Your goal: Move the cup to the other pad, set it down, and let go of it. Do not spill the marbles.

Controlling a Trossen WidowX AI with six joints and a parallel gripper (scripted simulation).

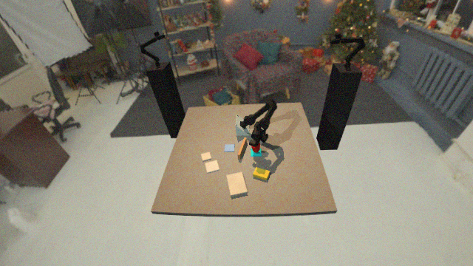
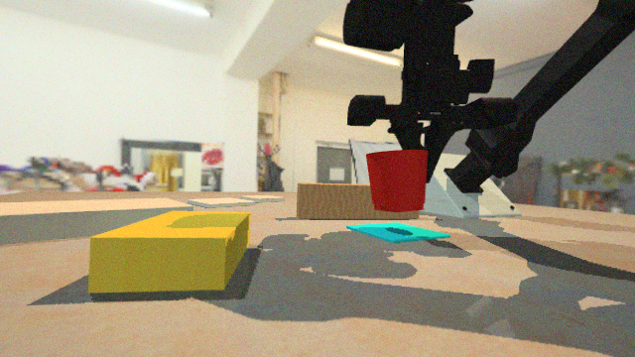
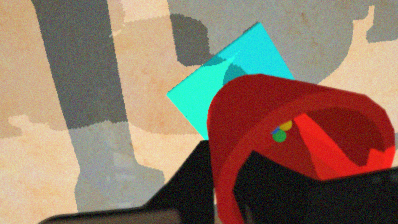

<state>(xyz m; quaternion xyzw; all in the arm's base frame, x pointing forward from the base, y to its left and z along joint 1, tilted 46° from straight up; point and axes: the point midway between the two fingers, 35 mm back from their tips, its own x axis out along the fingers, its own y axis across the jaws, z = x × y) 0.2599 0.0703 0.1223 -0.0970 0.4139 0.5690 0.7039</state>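
My gripper tip is now 3 cm short of the cyan pad, 1 cm to the left of it and 7 cm above it. The rest, counted from my gripper tip: tan wooden block (13 cm to the right, 5 cm below); then pale blue pad (3 cm behind, 25 cm to the right, 7 cm below); then red cup (3 cm ahead, 2 cm to the right).
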